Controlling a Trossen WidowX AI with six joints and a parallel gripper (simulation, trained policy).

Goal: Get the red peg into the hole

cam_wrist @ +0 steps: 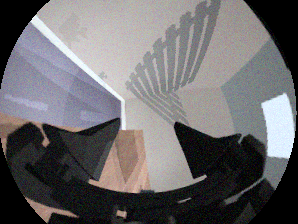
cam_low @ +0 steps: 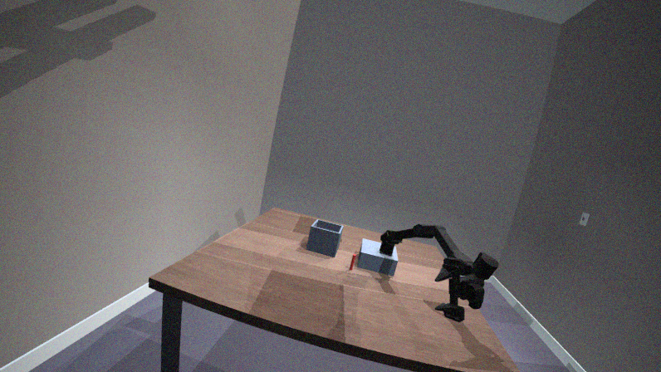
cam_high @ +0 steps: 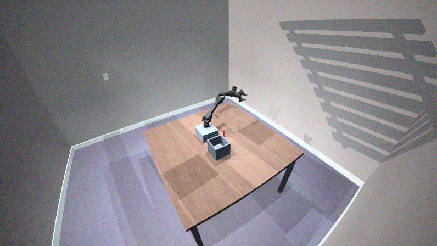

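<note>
Right now the red peg is 340 mm ahead of my gripper tip, 460 mm to the right of it and 180 mm below it. Round my gripper tip: pale plate (540 mm ahead, 600 mm to the right, 180 mm below).
</note>
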